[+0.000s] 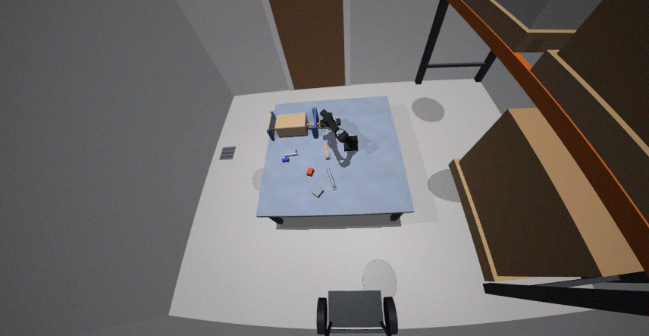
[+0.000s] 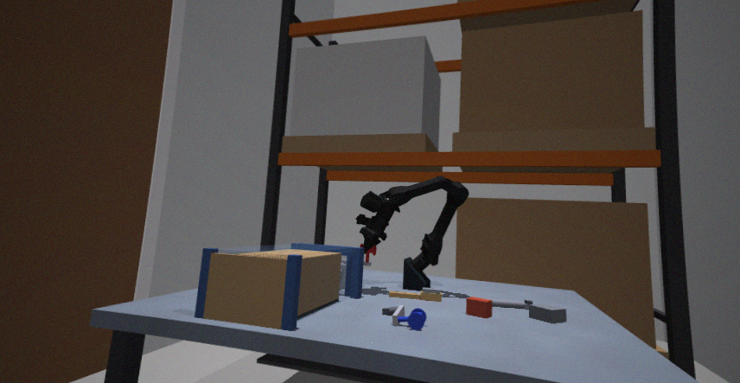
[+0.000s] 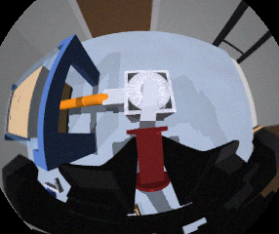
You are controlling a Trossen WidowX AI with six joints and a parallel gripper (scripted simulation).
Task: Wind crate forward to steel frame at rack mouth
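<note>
My gripper tip is 1 cm past the winch handle, 2 cm to the left of it and 3 cm above it. Also, from my gripper tip: blue frame 14 cm ahead, 9 cm to the right, 3 cm below; then red knob 2 cm to the left; then grey winch 4 cm behind, 9 cm to the right, 10 cm below.
</note>
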